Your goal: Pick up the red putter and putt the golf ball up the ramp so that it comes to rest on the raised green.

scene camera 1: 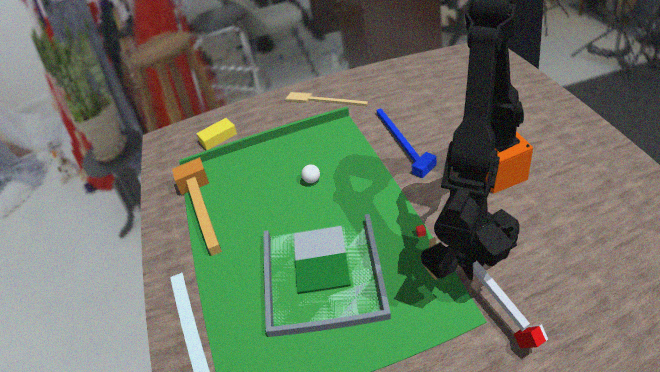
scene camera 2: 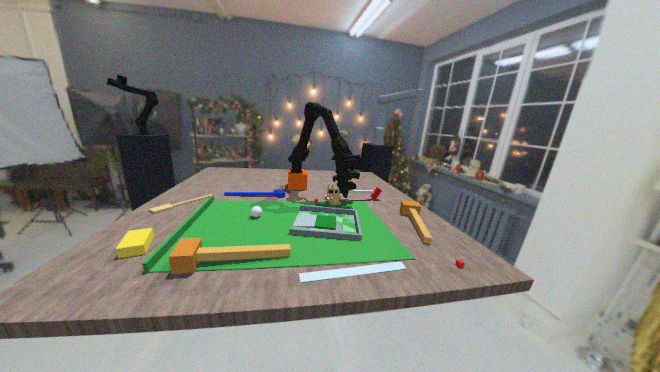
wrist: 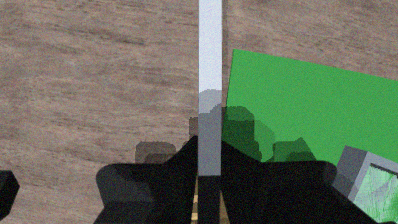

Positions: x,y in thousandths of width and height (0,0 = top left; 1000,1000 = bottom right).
Scene:
orange mallet: scene camera 1 287,477; scene camera 2 280,695; not seen in the wrist view (out of frame)
yellow block: scene camera 1 323,364; scene camera 2 207,652; not seen in the wrist view (out of frame)

